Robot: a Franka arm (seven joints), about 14 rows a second.
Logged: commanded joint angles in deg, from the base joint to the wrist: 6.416 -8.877 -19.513 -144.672 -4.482 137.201 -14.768; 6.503 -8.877 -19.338 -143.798 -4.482 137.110 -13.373; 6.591 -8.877 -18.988 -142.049 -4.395 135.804 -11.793; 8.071 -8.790 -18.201 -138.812 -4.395 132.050 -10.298; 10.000 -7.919 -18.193 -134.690 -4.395 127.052 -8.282; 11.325 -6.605 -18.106 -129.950 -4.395 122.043 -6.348; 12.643 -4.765 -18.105 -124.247 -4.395 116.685 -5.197; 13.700 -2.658 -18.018 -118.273 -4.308 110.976 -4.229
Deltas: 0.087 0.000 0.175 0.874 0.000 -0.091 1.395; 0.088 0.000 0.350 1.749 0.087 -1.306 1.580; 1.480 0.087 0.787 3.237 0.000 -3.754 1.495; 1.929 0.871 0.008 4.122 0.000 -4.998 2.016; 1.325 1.314 0.087 4.740 0.000 -5.009 1.934; 1.318 1.840 0.001 5.703 0.000 -5.358 1.151; 1.057 2.107 0.087 5.974 0.087 -5.709 0.968
